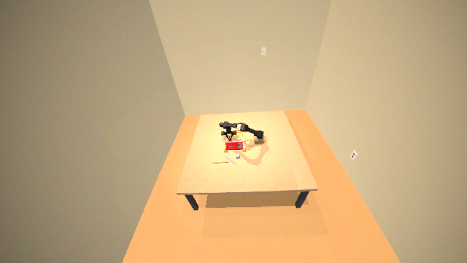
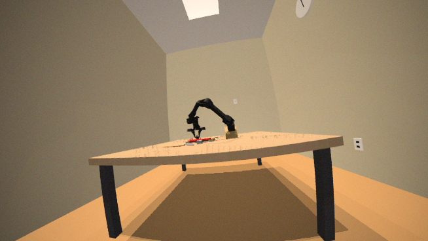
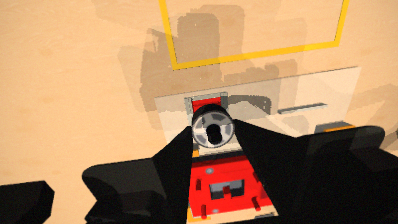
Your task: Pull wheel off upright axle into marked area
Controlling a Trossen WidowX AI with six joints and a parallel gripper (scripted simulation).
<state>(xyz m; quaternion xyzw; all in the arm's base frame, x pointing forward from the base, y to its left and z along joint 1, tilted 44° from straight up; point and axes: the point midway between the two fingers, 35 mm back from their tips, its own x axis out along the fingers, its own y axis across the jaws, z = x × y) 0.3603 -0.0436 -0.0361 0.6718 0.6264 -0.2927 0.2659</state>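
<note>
Right now my gripper tip is right at the wheel. The rest, counted from my gripper tip: grey block: 7 cm behind, 28 cm to the left, 2 cm below; thin stick: 12 cm ahead, 34 cm to the left, 3 cm below.
</note>
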